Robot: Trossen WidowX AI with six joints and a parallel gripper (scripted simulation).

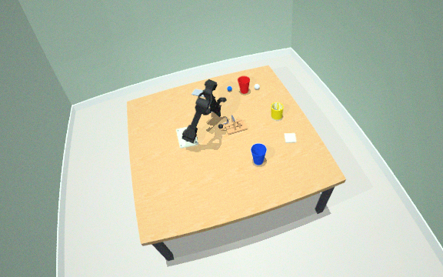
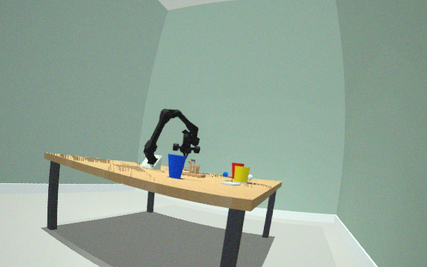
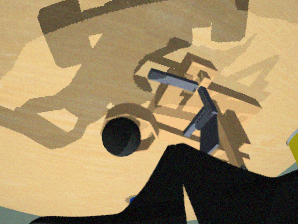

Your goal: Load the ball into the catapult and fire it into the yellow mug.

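My gripper tip is now 10 mm past the black ball, 50 mm to the left of it and 40 mm above it. From my gripper tip the other things lie so: yellow mug 410 mm ahead, 10 mm to the left, 80 mm below; then blue cup 180 mm ahead, 350 mm to the right, 70 mm below; then wooden catapult 60 mm ahead, 20 mm to the right, 50 mm below.
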